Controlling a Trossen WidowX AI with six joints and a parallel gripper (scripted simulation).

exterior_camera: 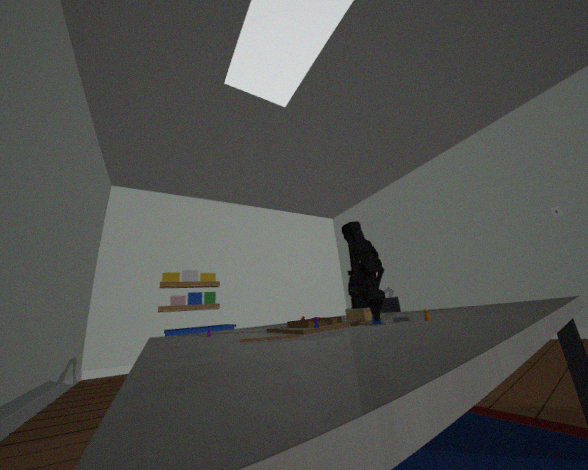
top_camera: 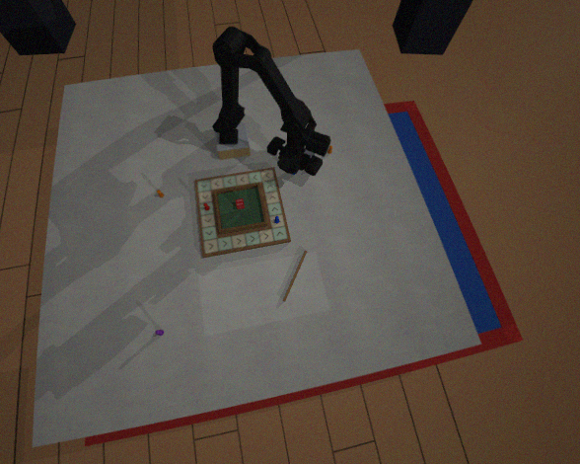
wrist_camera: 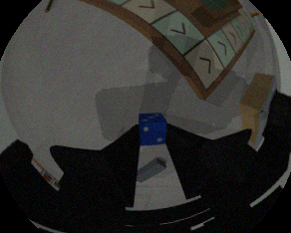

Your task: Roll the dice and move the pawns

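Now: gripper tip 15 cm short of the red pawn, 30 cm to the left of it and 2 cm below it. Round my gripper tip: grey block: 7 cm behind, 5 cm to the left; then green tray: 15 cm ahead, 19 cm to the right; then blue pawn: 20 cm ahead, 7 cm to the right, 2 cm above.
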